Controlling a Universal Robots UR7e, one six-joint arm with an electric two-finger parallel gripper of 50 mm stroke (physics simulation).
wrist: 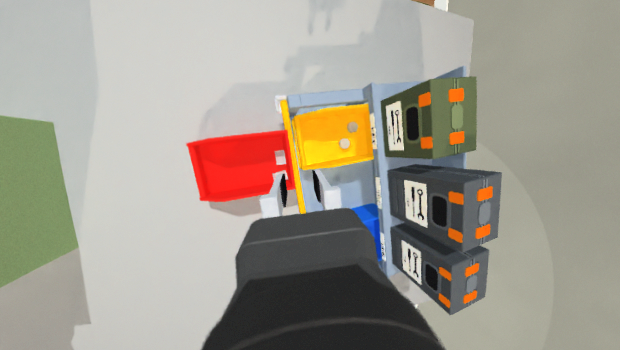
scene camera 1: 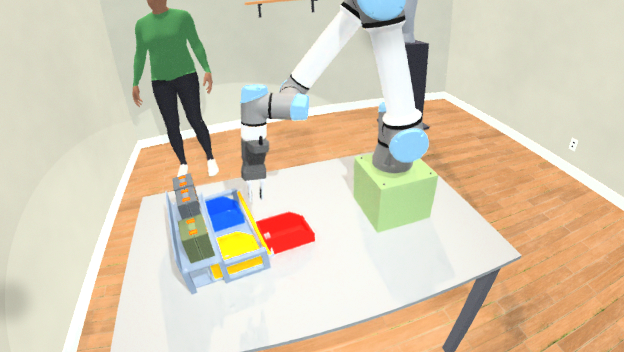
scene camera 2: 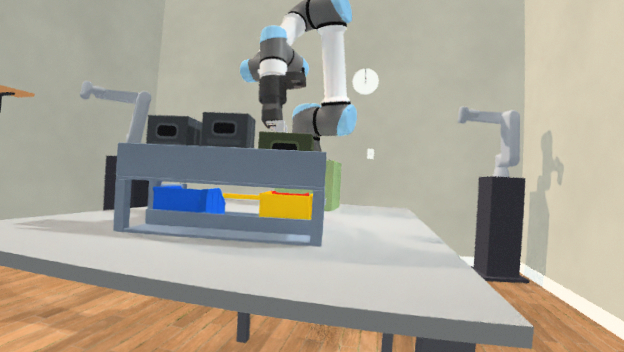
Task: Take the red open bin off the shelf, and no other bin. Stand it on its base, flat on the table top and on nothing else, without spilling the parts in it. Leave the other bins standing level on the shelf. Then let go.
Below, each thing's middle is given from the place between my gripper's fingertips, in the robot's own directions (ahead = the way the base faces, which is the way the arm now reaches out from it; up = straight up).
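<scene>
With my hand as the reference, the red open bin point(scene camera 1: 288, 230) is 1 cm to the left of it, 8 cm behind it and 16 cm below it. The blue bin point(scene camera 2: 174, 198) is 18 cm to the right of my hand, 12 cm ahead of it and 15 cm below it, while the yellow bin point(scene camera 2: 271, 205) is 11 cm ahead of my hand, 5 cm to the left of it and 15 cm below it.
</scene>
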